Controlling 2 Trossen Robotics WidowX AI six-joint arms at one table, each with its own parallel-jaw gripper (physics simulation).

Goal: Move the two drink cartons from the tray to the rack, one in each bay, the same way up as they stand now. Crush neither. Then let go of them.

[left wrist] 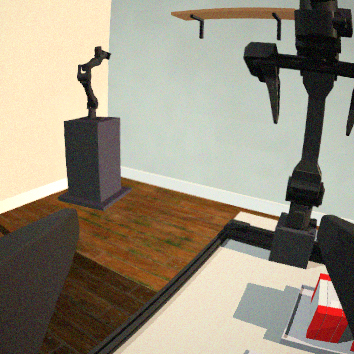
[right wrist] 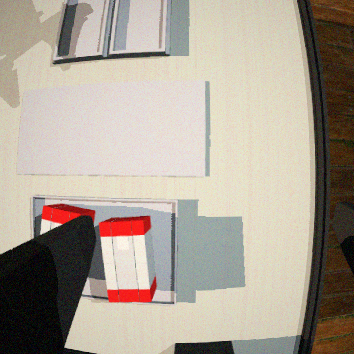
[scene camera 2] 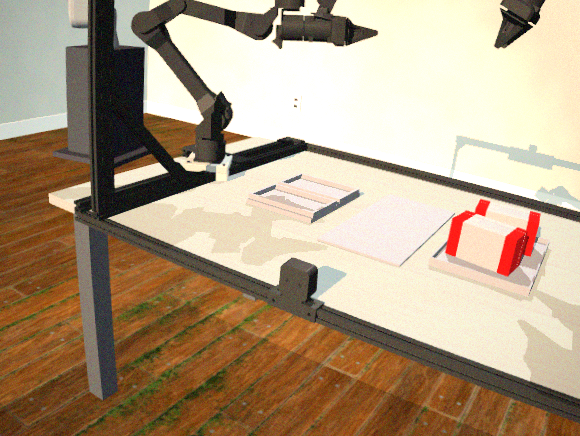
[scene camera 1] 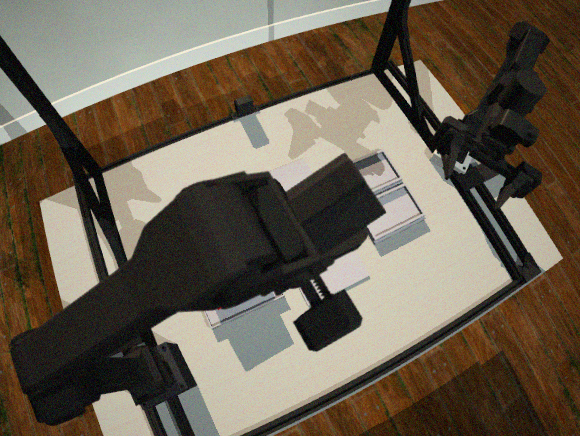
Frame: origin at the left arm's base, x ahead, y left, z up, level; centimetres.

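Seen in the pictures: left gripper, fingertip midpoint: (left wrist: 203, 225) (scene camera 2: 375, 32) (scene camera 1: 472, 194); right gripper, fingertip midpoint: (left wrist: 311, 128) (right wrist: 218, 222) (scene camera 2: 499, 47); left arm's base, link origin: (scene camera 2: 208, 159); right arm's base, link origin: (left wrist: 297, 222) (scene camera 1: 154, 375).
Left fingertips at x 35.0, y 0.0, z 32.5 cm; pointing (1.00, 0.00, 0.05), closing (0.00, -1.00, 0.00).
Offsets run from my left fingertips to a thing's top centre. "pt": to the spot under its first point.
Two white drink cartons with red ends lie on their sides in the tray @[dx +23.0, dy -33.7, dz -34.5 cm] (scene camera 2: 480, 278) (right wrist: 176, 265). One carton @[dx +26.2, dy -28.8, dz -28.7 cm] (scene camera 2: 482, 239) (right wrist: 125, 262) (left wrist: 327, 322) shows clearly; the other carton (scene camera 2: 534, 234) (right wrist: 62, 212) is partly hidden behind it in scene camera 2 and behind a finger in the right wrist view. The rack @[dx -12.0, dy -12.4, dz -34.1 cm] (scene camera 2: 280, 208) (right wrist: 107, 30) has two empty bays. My right gripper (scene camera 2: 500, 45) (right wrist: 218, 222) is open and hangs high above the tray side, touching neither carton. My left gripper (scene camera 1: 474, 190) (scene camera 2: 375, 33) is open and empty, high above the table, away from the cartons.
A flat pale slab (scene camera 1: 350, 272) (scene camera 2: 387, 230) (right wrist: 115, 130) lies between tray and rack. My right arm covers much of the tray in scene camera 1. A dark block @[pt dx -12.8, dy -53.9, dz -31.3 cm] (scene camera 1: 244, 105) (scene camera 2: 298, 278) stands on the table's edge rail. Dark frame posts rise at the table's ends.
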